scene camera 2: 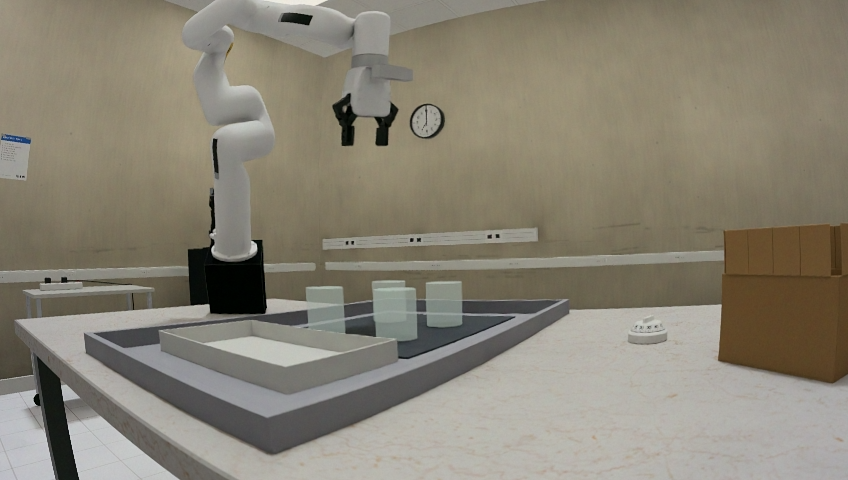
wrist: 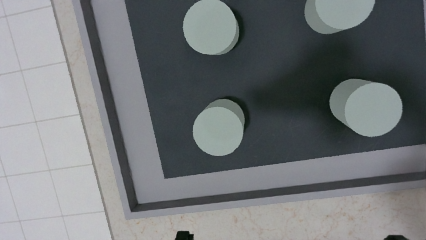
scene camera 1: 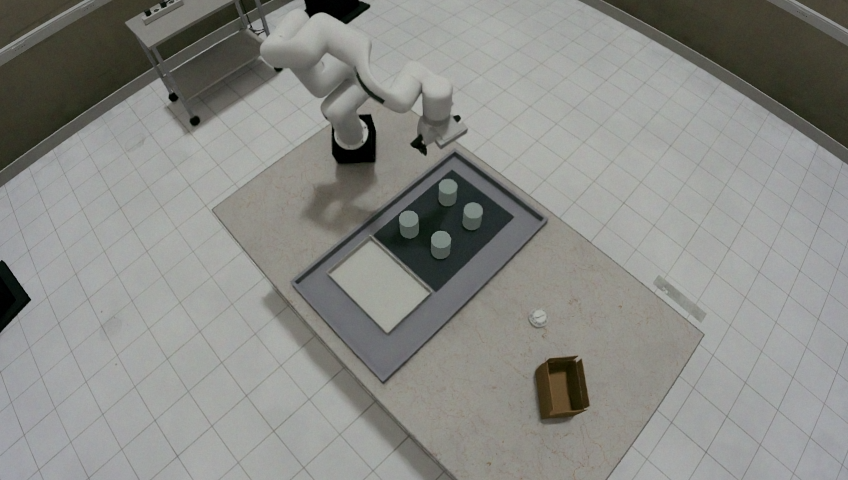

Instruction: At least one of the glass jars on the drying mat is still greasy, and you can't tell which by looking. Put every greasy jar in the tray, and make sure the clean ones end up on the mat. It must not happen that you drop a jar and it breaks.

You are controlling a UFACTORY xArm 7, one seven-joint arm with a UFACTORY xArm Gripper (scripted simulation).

Scene:
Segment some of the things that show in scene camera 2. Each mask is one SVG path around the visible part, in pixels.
The gripper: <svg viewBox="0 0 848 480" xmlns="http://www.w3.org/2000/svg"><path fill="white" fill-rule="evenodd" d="M368 66L348 70L343 86L342 99L332 105L336 114L335 117L339 121L339 125L342 126L341 146L354 145L355 127L352 126L357 116L372 118L371 116L363 115L376 116L374 118L379 127L376 127L375 145L388 146L389 127L392 126L392 122L395 120L399 109L391 102L390 80L371 78L372 68L367 68Z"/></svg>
A white tray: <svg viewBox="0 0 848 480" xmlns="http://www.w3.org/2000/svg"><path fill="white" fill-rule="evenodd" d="M159 330L162 351L286 394L296 393L398 362L397 339L328 332L255 320Z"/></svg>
A white knob-like object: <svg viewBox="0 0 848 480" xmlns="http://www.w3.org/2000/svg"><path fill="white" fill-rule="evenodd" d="M668 331L661 321L654 320L654 315L650 315L634 324L628 332L628 342L633 344L664 342L667 340Z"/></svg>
A cardboard box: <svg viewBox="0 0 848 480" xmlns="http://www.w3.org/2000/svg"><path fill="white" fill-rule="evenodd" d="M848 223L840 223L840 225L830 226L830 224L737 229L728 230L724 234L724 274L722 274L718 361L832 384L848 374Z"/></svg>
A jar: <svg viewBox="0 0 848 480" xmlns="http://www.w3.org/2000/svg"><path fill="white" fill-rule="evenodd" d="M426 283L427 326L453 327L462 325L462 282L443 281Z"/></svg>

